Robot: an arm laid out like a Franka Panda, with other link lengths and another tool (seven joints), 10 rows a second.
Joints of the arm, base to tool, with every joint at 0 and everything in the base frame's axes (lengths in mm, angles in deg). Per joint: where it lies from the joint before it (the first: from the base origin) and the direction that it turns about. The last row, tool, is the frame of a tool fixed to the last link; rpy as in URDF.
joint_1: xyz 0 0 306.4 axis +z
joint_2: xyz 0 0 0 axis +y
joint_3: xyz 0 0 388.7 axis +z
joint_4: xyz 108.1 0 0 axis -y
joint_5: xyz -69.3 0 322.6 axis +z
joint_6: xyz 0 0 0 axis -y
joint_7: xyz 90.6 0 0 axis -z
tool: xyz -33 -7 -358.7 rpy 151.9 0 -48.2
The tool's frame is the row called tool.
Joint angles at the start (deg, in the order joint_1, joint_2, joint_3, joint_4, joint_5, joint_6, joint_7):
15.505, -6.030, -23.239, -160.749, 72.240, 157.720, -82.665
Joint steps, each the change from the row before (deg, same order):
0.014, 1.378, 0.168, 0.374, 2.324, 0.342, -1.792
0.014, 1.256, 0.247, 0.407, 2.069, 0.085, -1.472
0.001, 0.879, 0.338, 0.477, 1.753, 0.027, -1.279
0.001, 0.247, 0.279, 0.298, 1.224, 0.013, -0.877
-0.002, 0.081, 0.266, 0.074, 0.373, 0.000, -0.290
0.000, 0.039, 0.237, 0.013, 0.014, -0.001, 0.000
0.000, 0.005, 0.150, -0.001, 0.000, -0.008, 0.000
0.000, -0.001, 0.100, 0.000, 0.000, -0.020, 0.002
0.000, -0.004, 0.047, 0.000, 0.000, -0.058, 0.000
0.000, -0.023, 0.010, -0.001, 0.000, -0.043, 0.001
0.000, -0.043, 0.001, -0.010, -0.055, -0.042, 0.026
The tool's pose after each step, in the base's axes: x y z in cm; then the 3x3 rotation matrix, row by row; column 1 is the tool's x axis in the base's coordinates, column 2 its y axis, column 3 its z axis. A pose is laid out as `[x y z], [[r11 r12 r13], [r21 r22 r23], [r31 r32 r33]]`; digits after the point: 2 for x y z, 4 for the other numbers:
[38.35 -0.70 8.20], [[0.7447 -0.6670 0.0215], [-0.6671 -0.7449 -0.0035], [0.0183 -0.0117 -0.9998]]
[38.49 -0.72 7.64], [[0.7402 -0.6721 0.0174], [-0.6721 -0.7404 -0.0062], [0.0171 -0.0071 -0.9998]]
[38.82 -0.63 7.35], [[0.7382 -0.6743 0.0196], [-0.6743 -0.7384 -0.0076], [0.0196 -0.0076 -0.9998]]
[39.15 -0.49 7.36], [[0.7370 -0.6754 0.0266], [-0.6755 -0.7374 -0.0067], [0.0241 -0.0130 -0.9996]]
[39.23 -0.33 7.36], [[0.7390 -0.6731 0.0285], [-0.6732 -0.7394 -0.0066], [0.0255 -0.0143 -0.9996]]
[39.23 -0.17 7.34], [[0.7416 -0.6702 0.0281], [-0.6703 -0.7420 -0.0067], [0.0254 -0.0139 -0.9996]]
[39.23 -0.07 7.34], [[0.7434 -0.6682 0.0280], [-0.6684 -0.7438 -0.0066], [0.0253 -0.0138 -0.9996]]
[39.23 0.01 7.34], [[0.7446 -0.6669 0.0281], [-0.6670 -0.7450 -0.0063], [0.0251 -0.0140 -0.9996]]
[39.23 0.08 7.34], [[0.7454 -0.6660 0.0281], [-0.6661 -0.7458 -0.0053], [0.0245 -0.0147 -0.9996]]
[39.23 0.12 7.36], [[0.7457 -0.6656 0.0284], [-0.6658 -0.7461 -0.0045], [0.0242 -0.0155 -0.9996]]
[39.23 0.15 7.38], [[0.7463 -0.6650 0.0287], [-0.6652 -0.7466 -0.0038], [0.0240 -0.0162 -0.9996]]

